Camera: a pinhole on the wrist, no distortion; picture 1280 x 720 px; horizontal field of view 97.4 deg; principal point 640.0 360.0 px. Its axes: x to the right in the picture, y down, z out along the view. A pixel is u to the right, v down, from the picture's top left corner.
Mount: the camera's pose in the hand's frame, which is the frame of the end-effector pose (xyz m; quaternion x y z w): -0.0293 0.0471 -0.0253 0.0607 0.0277 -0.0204 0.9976
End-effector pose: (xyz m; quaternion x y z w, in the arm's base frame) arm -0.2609 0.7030 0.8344 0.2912 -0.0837 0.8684 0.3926
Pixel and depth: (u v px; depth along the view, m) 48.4 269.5 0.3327
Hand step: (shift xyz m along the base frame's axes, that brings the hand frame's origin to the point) 0.3543 -0.3263 0.0494
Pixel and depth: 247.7 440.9 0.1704
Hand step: 0.0993 -0.1819 0.0510
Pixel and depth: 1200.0 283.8 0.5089
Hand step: 0.0079 0.2209 0.6378
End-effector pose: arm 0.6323 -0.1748 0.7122 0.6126 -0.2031 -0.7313 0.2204
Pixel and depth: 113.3 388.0 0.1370
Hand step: -0.0911 0.0544 0.1644
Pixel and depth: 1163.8 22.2 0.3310
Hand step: -0.3159 0.0089 -0.3026
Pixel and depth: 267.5 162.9 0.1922
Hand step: -0.1422 0.1212 0.1259
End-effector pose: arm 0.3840 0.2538 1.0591 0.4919 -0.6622 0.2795 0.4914
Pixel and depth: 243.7 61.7 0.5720
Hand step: 0.1011 -0.4060 -0.6096
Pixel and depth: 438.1 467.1 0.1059
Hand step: -0.0811 -0.0290 -0.0804
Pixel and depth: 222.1 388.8 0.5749
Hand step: -0.2215 -0.3212 -0.5966
